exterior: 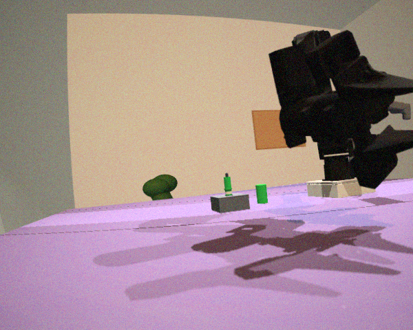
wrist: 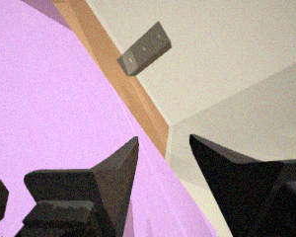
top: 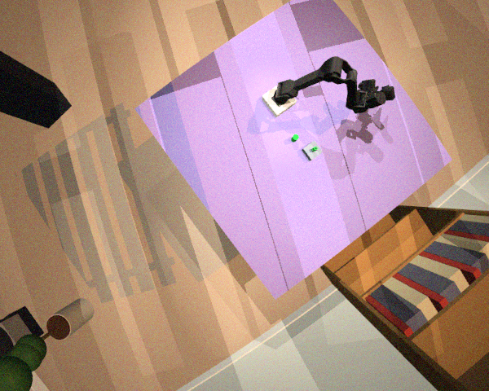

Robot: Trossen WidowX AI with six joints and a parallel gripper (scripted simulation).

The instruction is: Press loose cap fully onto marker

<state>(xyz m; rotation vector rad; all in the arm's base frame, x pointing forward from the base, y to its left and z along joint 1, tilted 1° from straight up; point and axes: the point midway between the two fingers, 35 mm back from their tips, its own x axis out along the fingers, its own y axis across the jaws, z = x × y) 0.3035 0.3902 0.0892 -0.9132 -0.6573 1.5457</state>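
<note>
Now: the green cap 9 cm behind my gripper tip, 50 cm to the right of it and 10 cm below it. Also, from my gripper tip: grey holder block (2 cm ahead, 47 cm to the right, 11 cm below); then green marker (2 cm ahead, 47 cm to the right, 6 cm below).
</note>
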